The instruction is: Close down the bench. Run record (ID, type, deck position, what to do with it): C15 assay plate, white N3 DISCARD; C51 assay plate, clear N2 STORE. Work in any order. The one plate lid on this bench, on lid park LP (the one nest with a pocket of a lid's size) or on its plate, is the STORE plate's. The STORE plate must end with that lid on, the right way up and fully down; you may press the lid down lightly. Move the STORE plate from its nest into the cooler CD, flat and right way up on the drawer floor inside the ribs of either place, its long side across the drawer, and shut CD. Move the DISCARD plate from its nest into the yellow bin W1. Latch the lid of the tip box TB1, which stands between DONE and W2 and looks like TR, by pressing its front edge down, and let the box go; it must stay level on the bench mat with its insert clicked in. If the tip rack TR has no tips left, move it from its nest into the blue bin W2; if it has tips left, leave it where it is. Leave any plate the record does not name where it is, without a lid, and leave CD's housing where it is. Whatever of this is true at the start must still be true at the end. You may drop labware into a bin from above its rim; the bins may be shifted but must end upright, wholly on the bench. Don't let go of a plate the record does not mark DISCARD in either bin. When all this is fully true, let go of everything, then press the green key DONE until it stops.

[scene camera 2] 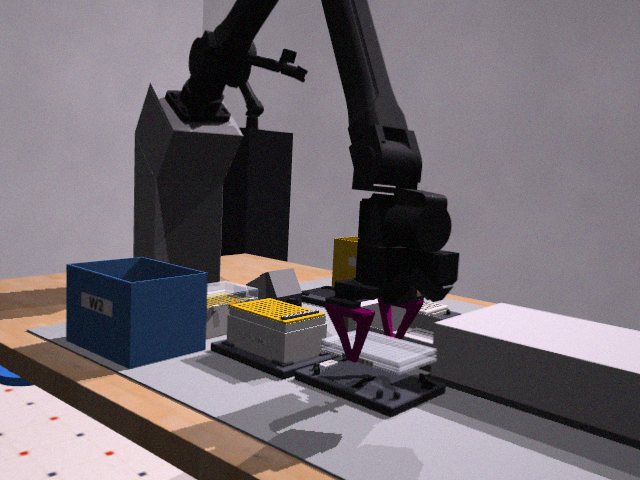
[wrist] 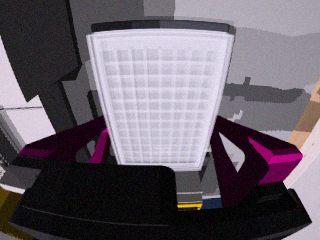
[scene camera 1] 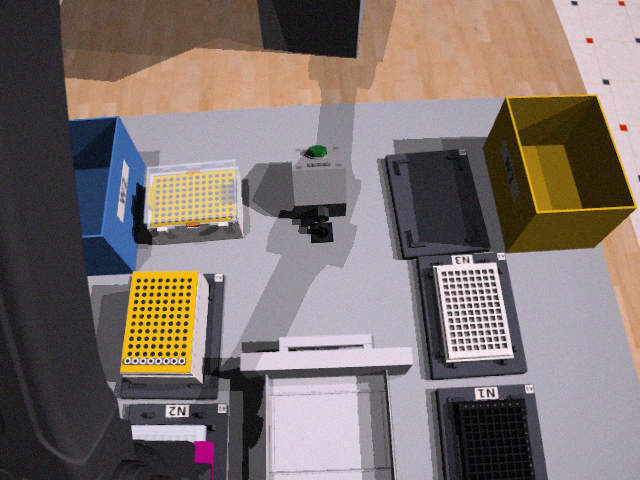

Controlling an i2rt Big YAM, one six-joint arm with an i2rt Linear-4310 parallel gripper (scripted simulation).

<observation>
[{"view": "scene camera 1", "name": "white plate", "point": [447, 278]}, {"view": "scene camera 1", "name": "tip rack TR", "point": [165, 335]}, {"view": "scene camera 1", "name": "yellow bin W1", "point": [573, 164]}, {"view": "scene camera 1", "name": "blue bin W2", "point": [109, 172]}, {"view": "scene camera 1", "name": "lid park LP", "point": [439, 203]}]
</observation>
